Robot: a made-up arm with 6 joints.
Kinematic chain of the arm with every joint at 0, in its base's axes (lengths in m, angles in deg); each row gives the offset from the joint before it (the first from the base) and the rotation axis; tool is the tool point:
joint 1: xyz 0 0 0.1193 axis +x
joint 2: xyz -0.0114 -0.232 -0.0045 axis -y
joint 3: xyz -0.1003 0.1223 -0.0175 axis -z
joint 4: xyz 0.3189 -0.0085 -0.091 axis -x
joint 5: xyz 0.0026 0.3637 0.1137 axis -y
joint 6: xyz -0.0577 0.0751 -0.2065 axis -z
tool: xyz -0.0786 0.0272 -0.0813
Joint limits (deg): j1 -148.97..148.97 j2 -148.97..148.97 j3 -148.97..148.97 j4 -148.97..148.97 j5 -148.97..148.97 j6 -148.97..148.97
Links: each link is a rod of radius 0.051 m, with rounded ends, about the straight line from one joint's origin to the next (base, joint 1, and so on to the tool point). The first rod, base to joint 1, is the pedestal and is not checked.
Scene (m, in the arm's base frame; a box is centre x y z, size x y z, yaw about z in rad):
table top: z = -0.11
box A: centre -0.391 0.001 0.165 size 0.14 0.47 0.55 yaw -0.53
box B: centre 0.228 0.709 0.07 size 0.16 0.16 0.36 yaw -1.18
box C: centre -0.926 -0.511 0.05 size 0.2 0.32 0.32 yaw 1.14
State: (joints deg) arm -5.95 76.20 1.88 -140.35 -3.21 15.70
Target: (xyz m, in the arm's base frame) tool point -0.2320 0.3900 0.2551
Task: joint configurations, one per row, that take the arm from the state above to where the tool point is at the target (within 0.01 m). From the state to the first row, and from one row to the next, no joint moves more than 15 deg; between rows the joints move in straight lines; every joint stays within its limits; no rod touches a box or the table.
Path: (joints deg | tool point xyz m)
1: -18.54 64.91 -7.69 -130.75 10.76 17.55 | -0.2878 -0.1415 0.5020
2: -31.13 53.61 -17.25 -121.16 24.73 19.39 | -0.2011 0.1404 0.5444
3: -43.72 42.32 -26.82 -111.56 38.70 21.24 | -0.0933 0.3794 0.4297
4: -56.31 31.02 -36.39 -101.96 52.67 23.08 | 0.0013 0.5133 0.2125
5: -51.39 43.61 -28.47 -97.50 42.45 22.81 | -0.1275 0.4634 0.2510
6: -46.48 56.20 -20.56 -93.04 32.23 22.55 | -0.2320 0.3900 0.2551

